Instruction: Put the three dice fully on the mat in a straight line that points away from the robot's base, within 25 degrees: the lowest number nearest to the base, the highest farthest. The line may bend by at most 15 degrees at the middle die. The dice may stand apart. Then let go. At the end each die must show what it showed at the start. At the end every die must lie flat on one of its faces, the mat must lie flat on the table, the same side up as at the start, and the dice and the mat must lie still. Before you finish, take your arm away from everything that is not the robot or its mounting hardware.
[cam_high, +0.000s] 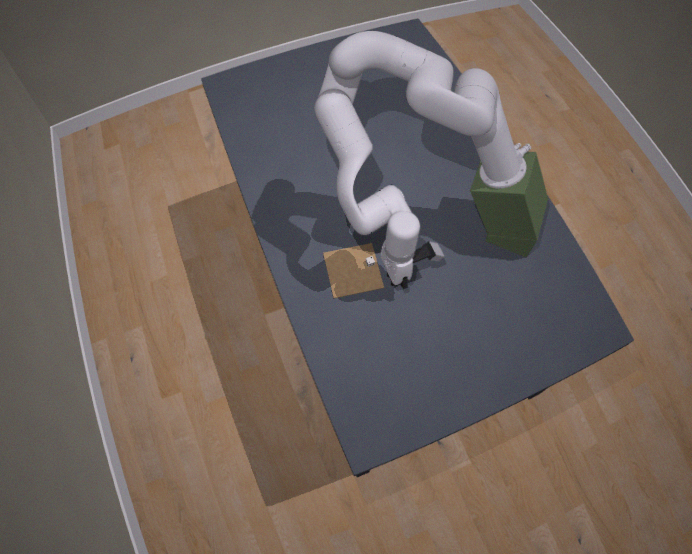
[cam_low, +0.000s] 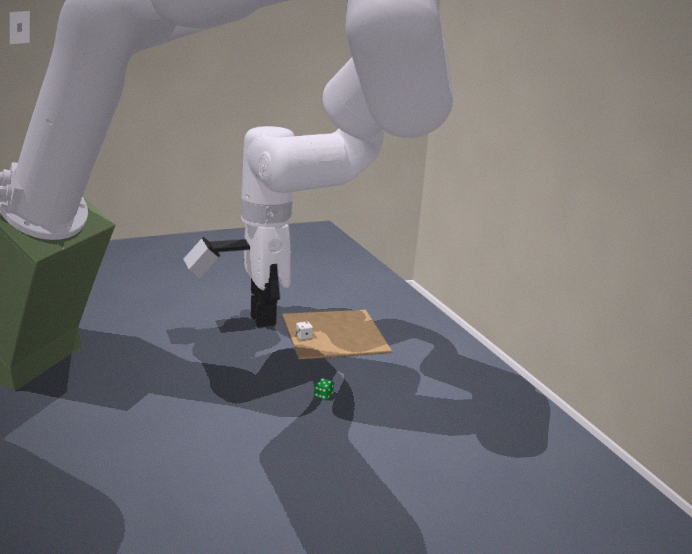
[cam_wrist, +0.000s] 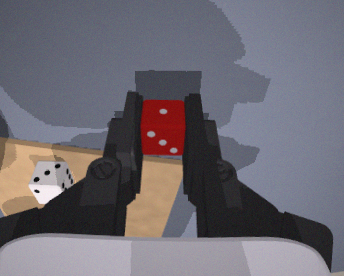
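My hand is 90 mm to the left of the mat, 80 mm short of it and 20 mm above it. Also, from my hand: red die 10 mm below; then white die 80 mm to the right, 30 mm ahead, 10 mm below; then green die 220 mm to the right, 40 mm behind, 10 mm below.
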